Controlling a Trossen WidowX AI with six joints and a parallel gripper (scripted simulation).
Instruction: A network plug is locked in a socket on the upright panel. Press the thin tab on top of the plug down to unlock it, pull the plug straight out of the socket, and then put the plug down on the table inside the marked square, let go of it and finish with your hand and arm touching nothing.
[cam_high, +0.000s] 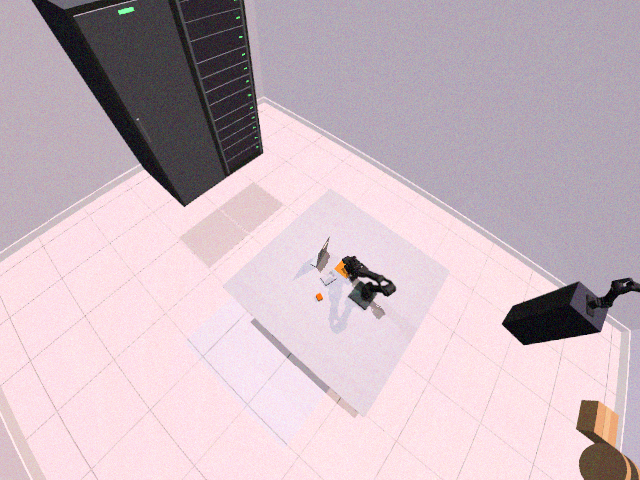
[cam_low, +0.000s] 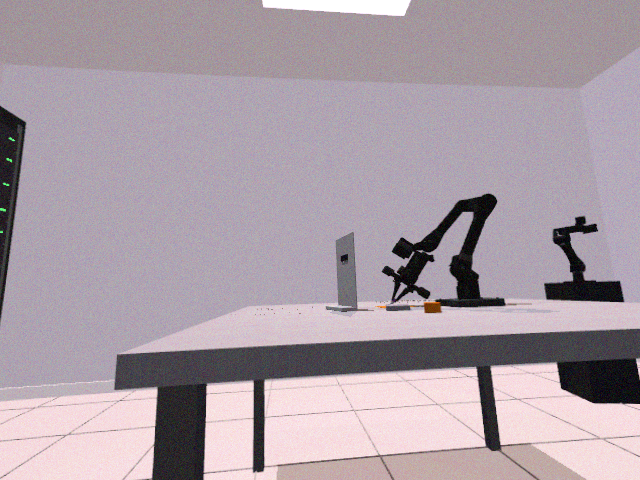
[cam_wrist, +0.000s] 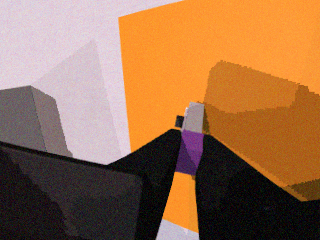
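Now: the purple network plug right at my gripper tip. From my gripper tip the other things lie so: orange flat patch (2 cm below); then orange cube (31 cm to the left, 5 cm behind, 1 cm below); then socket panel (18 cm ahead, 10 cm above, 9 cm to the left).
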